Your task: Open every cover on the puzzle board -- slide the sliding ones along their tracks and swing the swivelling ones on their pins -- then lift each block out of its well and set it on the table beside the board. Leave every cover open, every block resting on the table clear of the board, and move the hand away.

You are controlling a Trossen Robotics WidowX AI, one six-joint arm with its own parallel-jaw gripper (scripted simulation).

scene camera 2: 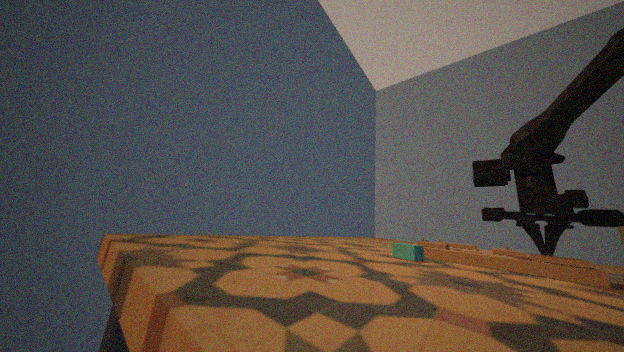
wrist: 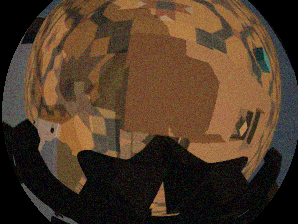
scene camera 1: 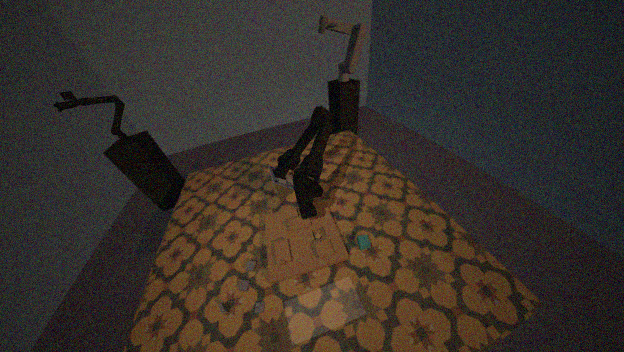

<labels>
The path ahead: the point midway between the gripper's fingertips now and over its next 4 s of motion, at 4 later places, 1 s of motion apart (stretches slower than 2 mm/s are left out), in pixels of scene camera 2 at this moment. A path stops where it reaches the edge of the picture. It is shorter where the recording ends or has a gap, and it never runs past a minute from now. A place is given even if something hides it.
My gripper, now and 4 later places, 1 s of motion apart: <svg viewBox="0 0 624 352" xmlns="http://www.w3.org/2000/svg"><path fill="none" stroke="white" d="M548 260L554 255L545 236L486 227L483 235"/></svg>
</labels>
